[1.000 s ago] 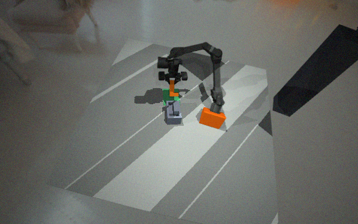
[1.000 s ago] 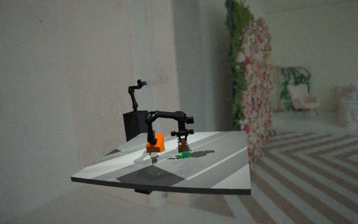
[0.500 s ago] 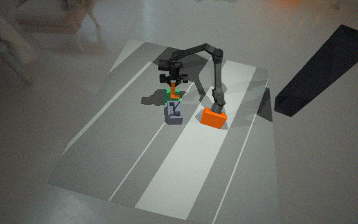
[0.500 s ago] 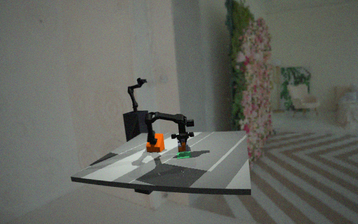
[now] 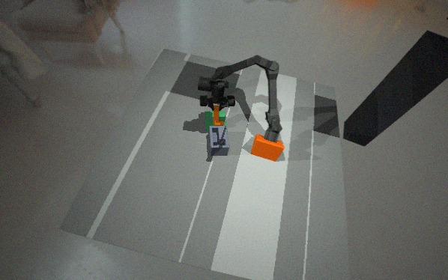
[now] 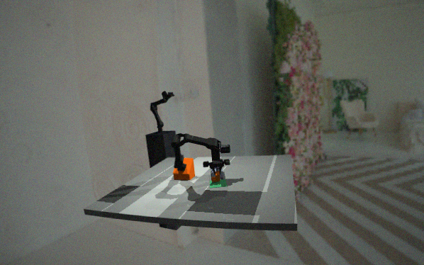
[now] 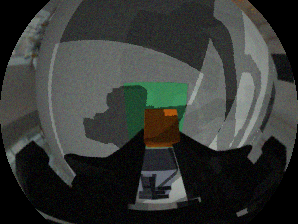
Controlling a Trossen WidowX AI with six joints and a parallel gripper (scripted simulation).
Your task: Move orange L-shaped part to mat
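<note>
Right now my gripper tip is 30 mm past the orange L-shaped part, 30 mm above it and 20 mm to the right of it. Also, from my gripper tip: grey tray 160 mm to the left, 90 mm below, 80 mm behind; green mat 90 mm below, 20 mm to the left, 10 mm behind.
</note>
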